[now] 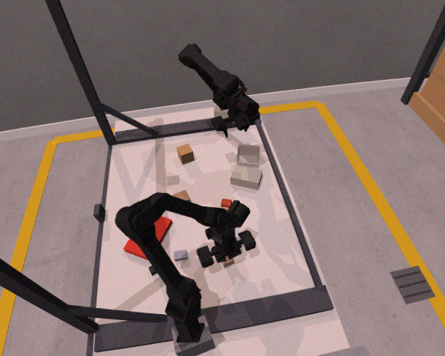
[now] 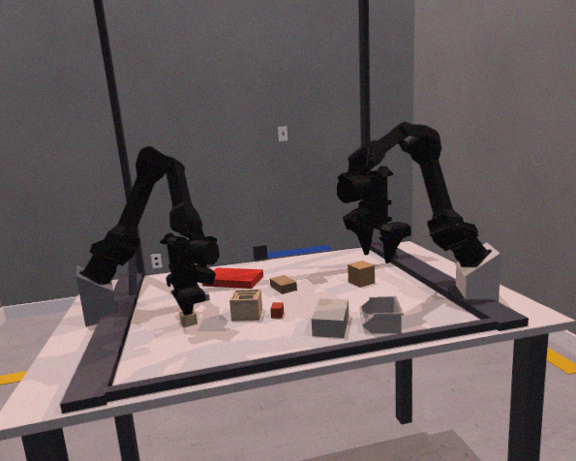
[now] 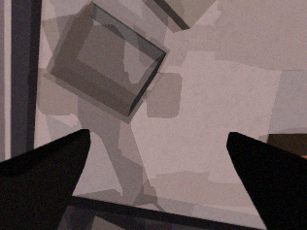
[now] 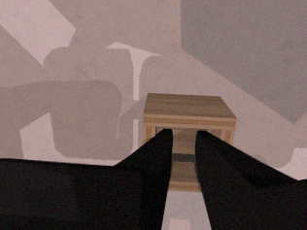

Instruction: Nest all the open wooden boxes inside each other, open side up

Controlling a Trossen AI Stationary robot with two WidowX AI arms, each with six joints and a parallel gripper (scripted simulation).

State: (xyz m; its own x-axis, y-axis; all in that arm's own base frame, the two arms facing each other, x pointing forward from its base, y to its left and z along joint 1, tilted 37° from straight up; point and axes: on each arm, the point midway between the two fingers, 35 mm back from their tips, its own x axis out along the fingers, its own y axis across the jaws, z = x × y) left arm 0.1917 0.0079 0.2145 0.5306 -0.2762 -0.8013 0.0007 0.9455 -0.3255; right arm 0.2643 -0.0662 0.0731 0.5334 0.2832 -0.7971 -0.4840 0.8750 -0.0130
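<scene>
Now: left hand 16 cm above the grey open box and 5 cm short of it. Round my left hand: grey closed block (16 cm below, 12 cm to the right, 5 cm ahead); red cube (26 cm to the right, 17 cm below, 2 cm behind); brown cube (23 cm behind, 15 cm below, 1 cm to the right).
</scene>
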